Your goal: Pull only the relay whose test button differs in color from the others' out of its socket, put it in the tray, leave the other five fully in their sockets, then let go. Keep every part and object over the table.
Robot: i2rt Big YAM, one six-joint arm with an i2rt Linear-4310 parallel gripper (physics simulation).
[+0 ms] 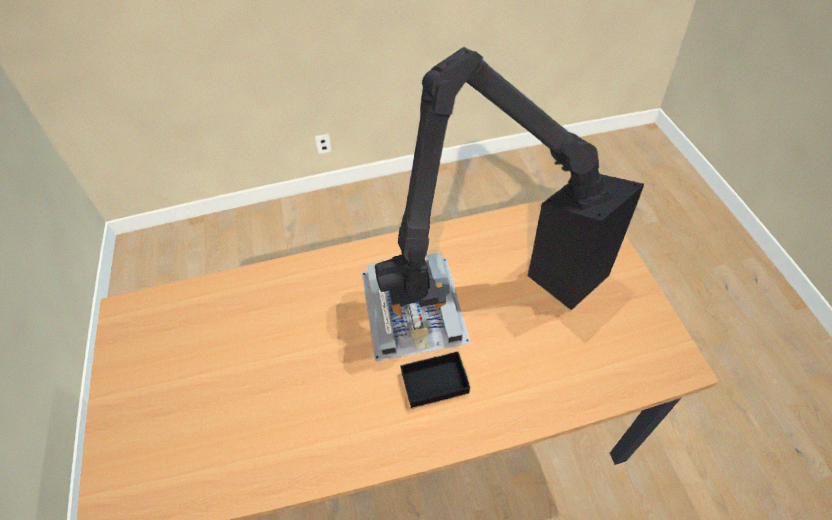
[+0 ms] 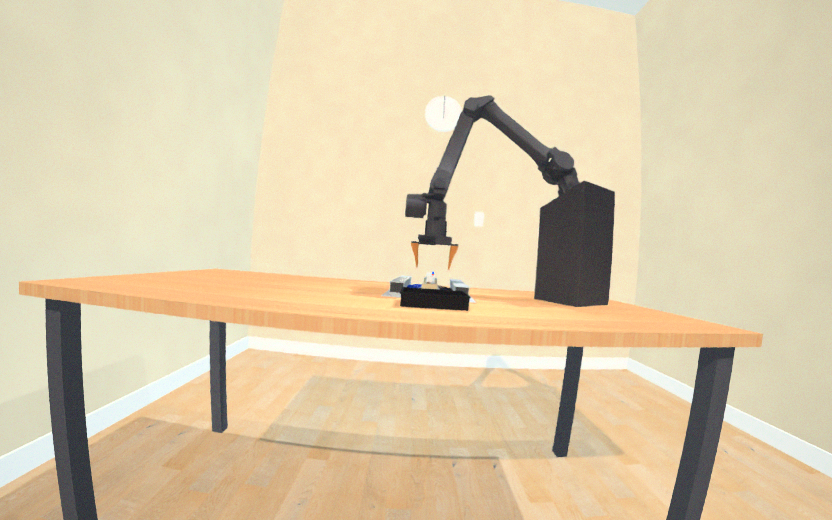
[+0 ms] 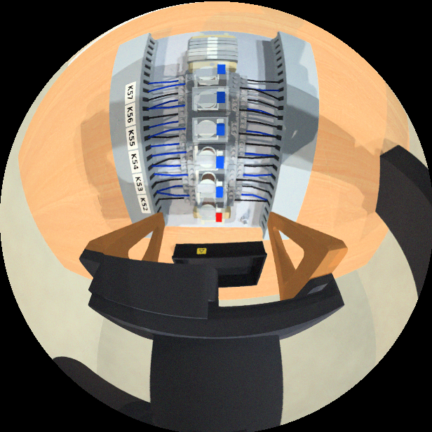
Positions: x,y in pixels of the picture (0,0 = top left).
Scene:
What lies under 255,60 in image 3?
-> A grey panel.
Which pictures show my gripper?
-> Image 1, image 2 and image 3: all of them.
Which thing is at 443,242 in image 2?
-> My gripper.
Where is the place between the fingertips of my gripper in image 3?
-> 215,217

